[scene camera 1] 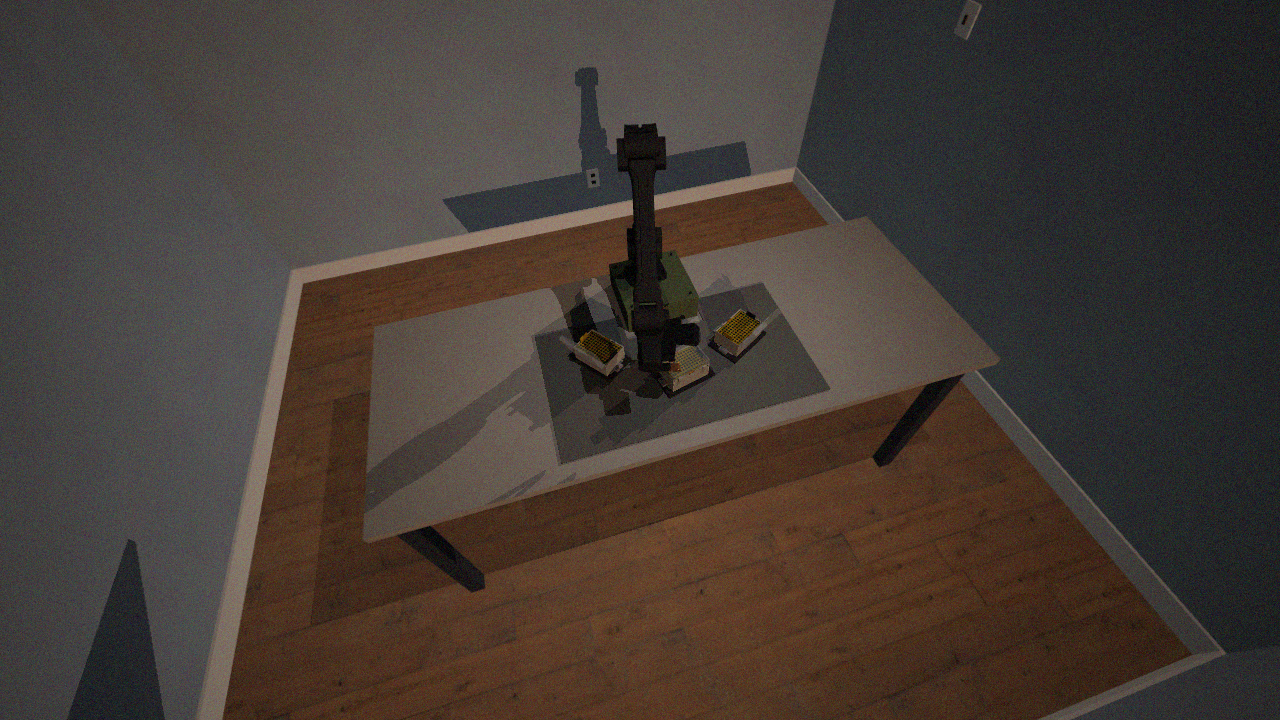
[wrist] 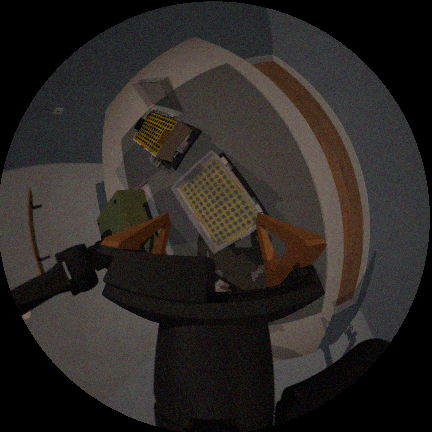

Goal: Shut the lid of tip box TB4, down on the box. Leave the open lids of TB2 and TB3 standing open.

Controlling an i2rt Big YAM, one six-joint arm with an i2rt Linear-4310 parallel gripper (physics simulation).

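Places are measured from the arm's base along level axes (x ahead, y left, z up), in metres.
Where they show: gripper, fingertip midpoint: (scene camera 1: 679, 353) (wrist: 212, 216).
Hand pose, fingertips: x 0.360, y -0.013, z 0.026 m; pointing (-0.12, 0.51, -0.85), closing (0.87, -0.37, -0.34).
Observation:
Things, the pixels of their top centre, and the offset from my fingertips. Level surfaces: height alone.
- middle tip box, middle of its top: (wrist: 205, 207) (scene camera 1: 681, 355) 0.020 m back, 0.013 m left, 0.036 m down
- left box, middle of its top: (scene camera 1: 598, 343) 0.138 m back, 0.200 m right, 0.039 m down
- right box, middle of its top: (wrist: 146, 127) (scene camera 1: 740, 323) 0.079 m back, 0.218 m left, 0.039 m down
- dark grey mat, its level: 0.113 m down
- pale table, its level: 0.116 m down
The middle tip box (scene camera 1: 685, 368) (wrist: 217, 200), which I take to be TB4, has its clear lid lying flat over the yellow tips; whether it is fully seated is hard to tell. The left box (scene camera 1: 599, 351) and the right box (scene camera 1: 739, 332) (wrist: 157, 132) have yellow racks uncovered and clear lids tilted open outward in the scene view. No labels are readable, so I cannot tell which is TB2 or TB3. My gripper (wrist: 212, 216) is open and empty, above the middle box, with its orange fingertips apart on either side of the box's near end in the wrist view. The arm partly hides that box in the scene view.
The boxes stand on a dark grey mat (scene camera 1: 617, 429) on the pale table (scene camera 1: 429, 385). The green arm base (scene camera 1: 680, 277) (wrist: 125, 212) stands behind them. The left and right boxes with their raised lids flank the middle box closely.

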